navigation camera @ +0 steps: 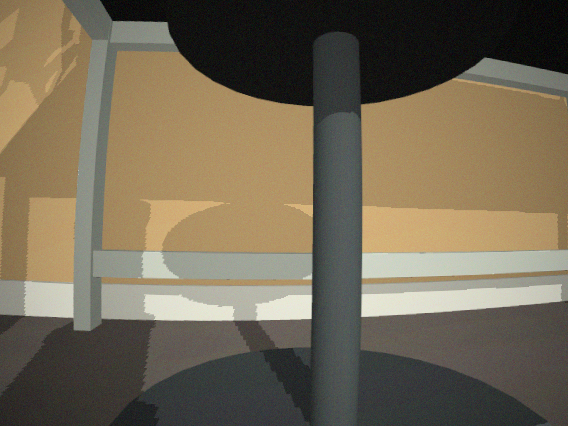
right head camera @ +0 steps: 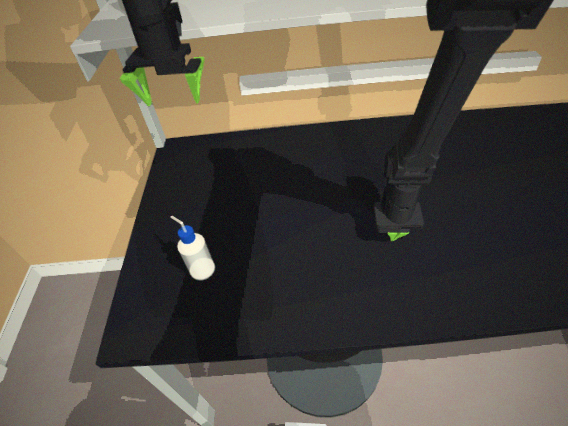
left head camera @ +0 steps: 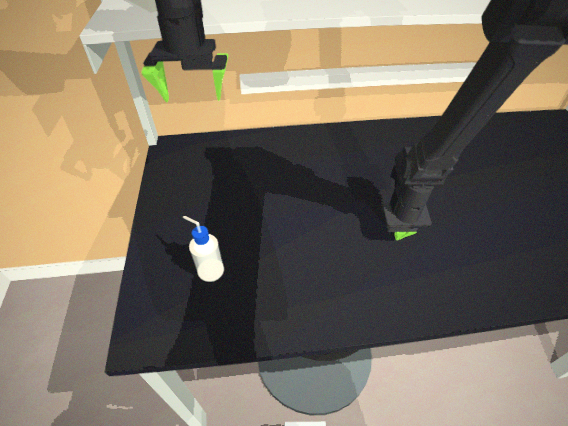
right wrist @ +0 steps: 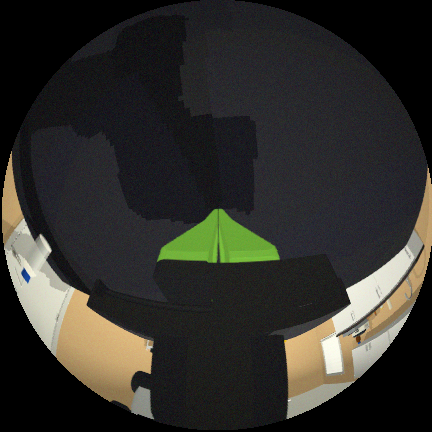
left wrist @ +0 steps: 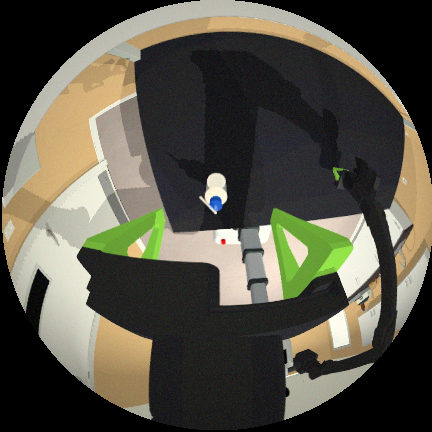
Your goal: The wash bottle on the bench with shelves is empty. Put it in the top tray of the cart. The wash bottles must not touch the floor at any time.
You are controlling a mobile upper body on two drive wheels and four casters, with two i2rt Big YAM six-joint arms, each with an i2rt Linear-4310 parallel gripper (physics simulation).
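Places are measured from the left arm's base along level axes (x back, y right, z up), in metres.
Where they show: left gripper, fingertip midpoint: (right head camera: 173,103) (left head camera: 193,100) (left wrist: 217,214); right gripper, fingertip midpoint: (right head camera: 391,238) (left head camera: 396,237) (right wrist: 217,214) (left wrist: 332,168); right arm's base, link origin: (left wrist: 307,363).
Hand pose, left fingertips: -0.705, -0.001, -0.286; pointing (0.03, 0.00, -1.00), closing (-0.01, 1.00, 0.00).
Observation:
Things, the pixels of their top centre, and the offset from my left fingertips, as dx, dy, dz. "spot": a spot on its surface instead. Level surfaces: height alone.
- white wash bottle, top centre: (left head camera: 193,219) (right head camera: 178,219) (left wrist: 211,210) +0.133, -0.012, -0.187
- black bench top, surface height: dz -0.361
- bench leg, surface spot: (navigation camera: 90,190) spot: -0.297, -0.200, -0.810
A white wash bottle (left head camera: 206,257) (right head camera: 196,256) (left wrist: 216,188) (right wrist: 38,254) with a blue cap and a bent spout stands upright on the black bench top (left head camera: 325,280) (right head camera: 320,280) (left wrist: 300,200) (right wrist: 325,175), near its left end in the head views. My left gripper (left head camera: 193,100) (right head camera: 173,103) (left wrist: 217,214) is open and empty, raised above the bench; the bottle shows beyond its fingers in the left wrist view. My right gripper (left head camera: 400,239) (right head camera: 394,240) (right wrist: 217,214) is shut and empty, pointing down over the bench, well to the right of the bottle. The cart does not show clearly in any view.
A white shelf (left head camera: 250,22) (right head camera: 260,22) runs above the back of the bench. A round stool (left head camera: 320,385) (right head camera: 327,387) stands at the front edge, its post (navigation camera: 337,210) showing in the navigation view. A bench leg (navigation camera: 90,190) stands left of it.

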